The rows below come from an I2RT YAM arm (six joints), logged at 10 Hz.
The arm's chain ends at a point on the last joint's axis. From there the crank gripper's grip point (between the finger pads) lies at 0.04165 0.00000 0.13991 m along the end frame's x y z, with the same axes.
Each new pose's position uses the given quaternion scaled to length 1; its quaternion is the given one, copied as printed.
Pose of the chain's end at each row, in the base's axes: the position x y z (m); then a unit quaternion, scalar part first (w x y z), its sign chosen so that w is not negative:
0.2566 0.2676 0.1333 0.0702 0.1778 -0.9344 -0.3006
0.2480 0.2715 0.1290 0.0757 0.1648 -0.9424 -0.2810
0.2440 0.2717 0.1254 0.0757 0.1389 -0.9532 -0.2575
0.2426 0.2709 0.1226 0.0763 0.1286 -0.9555 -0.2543
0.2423 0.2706 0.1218 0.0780 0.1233 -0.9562 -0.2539
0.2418 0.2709 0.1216 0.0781 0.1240 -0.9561 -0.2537
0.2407 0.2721 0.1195 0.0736 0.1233 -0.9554 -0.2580
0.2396 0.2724 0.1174 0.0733 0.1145 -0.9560 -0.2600
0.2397 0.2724 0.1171 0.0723 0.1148 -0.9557 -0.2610
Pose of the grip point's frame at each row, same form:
0.1847 0.3271 0.0211 0.0702 0.1778 -0.9344 -0.3006
0.1762 0.3274 0.0149 0.0757 0.1648 -0.9424 -0.2810
0.1742 0.3248 0.0087 0.0757 0.1389 -0.9532 -0.2575
0.1733 0.3243 0.0058 0.0763 0.1286 -0.9555 -0.2543
0.1728 0.3244 0.0052 0.0780 0.1233 -0.9562 -0.2539
0.1722 0.3245 0.0050 0.0781 0.1240 -0.9561 -0.2537
0.1722 0.3271 0.0029 0.0736 0.1233 -0.9554 -0.2580
0.1716 0.3289 0.0013 0.0733 0.1145 -0.9560 -0.2600
0.1719 0.3292 0.0010 0.0723 0.1148 -0.9557 -0.2610

